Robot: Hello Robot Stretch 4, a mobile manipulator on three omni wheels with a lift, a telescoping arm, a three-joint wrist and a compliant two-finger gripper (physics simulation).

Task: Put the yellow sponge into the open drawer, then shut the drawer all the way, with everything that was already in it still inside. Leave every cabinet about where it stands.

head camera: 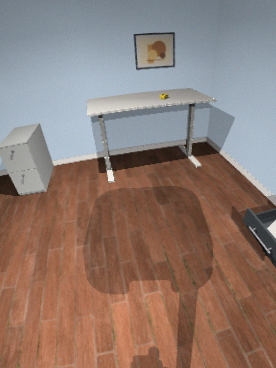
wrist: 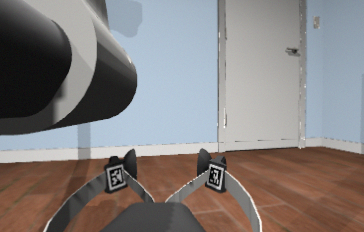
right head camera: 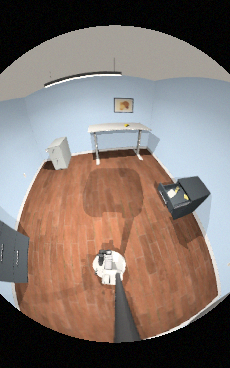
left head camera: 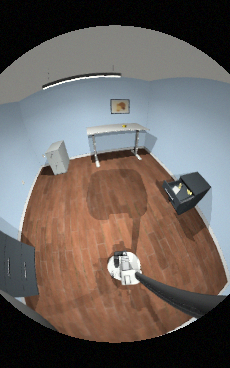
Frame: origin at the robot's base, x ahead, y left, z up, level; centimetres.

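Seen in the pictures: hand, its tool point: (wrist: 167,166) (right head camera: 99,274) (left head camera: 116,276).
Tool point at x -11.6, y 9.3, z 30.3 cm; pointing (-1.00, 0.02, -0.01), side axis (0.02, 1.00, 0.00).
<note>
Offsets run from my tool point to a thing's top centre. "pt": to the spot under its first point.
The small yellow sponge (head camera: 163,96) (left head camera: 124,126) (right head camera: 126,125) lies on the white desk (head camera: 120,102) (left head camera: 102,130) (right head camera: 102,128) by the far wall. The open drawer (head camera: 254,225) (left head camera: 172,200) (right head camera: 166,201) is the top one of a dark low cabinet {pt dx +101.1, dy -142.7, dz +31.3 cm} (left head camera: 198,182) (right head camera: 196,189) at the right. It holds a white item and small yellow items, too small to name surely. My gripper (wrist: 167,164) is open and empty, with wall and floor behind its fingers. It is far from both sponge and drawer.
A light grey two-drawer cabinet (head camera: 35,155) (left head camera: 58,157) (right head camera: 59,154) stands left of the desk. A dark cabinet {pt dx -18.5, dy +136.4, dz +14.0 cm} (left head camera: 15,265) (right head camera: 12,255) with closed fronts stands at the left edge. The wrist view shows a closed door (wrist: 260,75). The desk has two legs with floor feet.
</note>
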